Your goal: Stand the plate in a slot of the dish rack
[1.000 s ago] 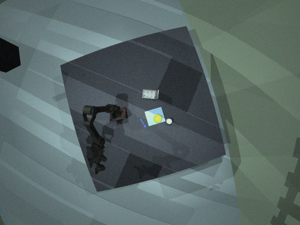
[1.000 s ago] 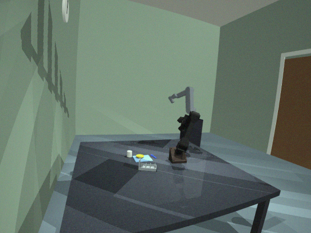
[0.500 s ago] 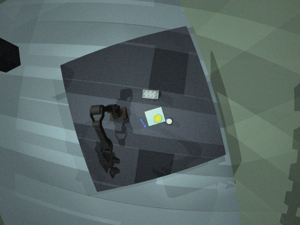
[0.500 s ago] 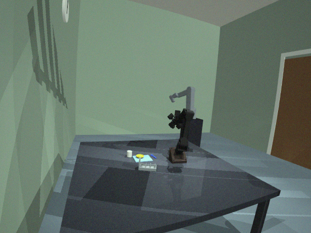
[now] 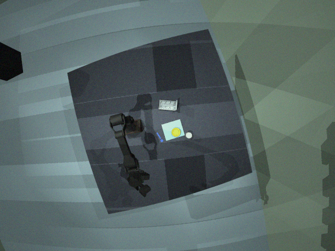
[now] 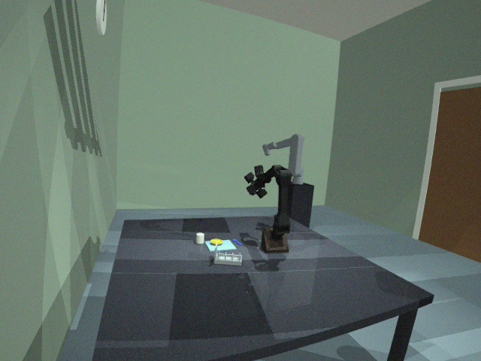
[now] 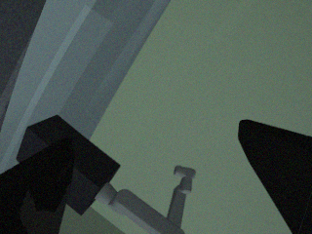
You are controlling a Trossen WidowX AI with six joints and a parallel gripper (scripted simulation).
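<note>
Now: the yellow plate 33 cm ahead of my gripper tip, 30 cm to the left of it and 26 cm below it. Round my gripper tip: white cup 42 cm ahead, 26 cm below, 25 cm to the left; blue spoon 29 cm to the left, 28 cm below, 21 cm ahead; mat 32 cm to the left, 32 cm ahead, 28 cm below.
</note>
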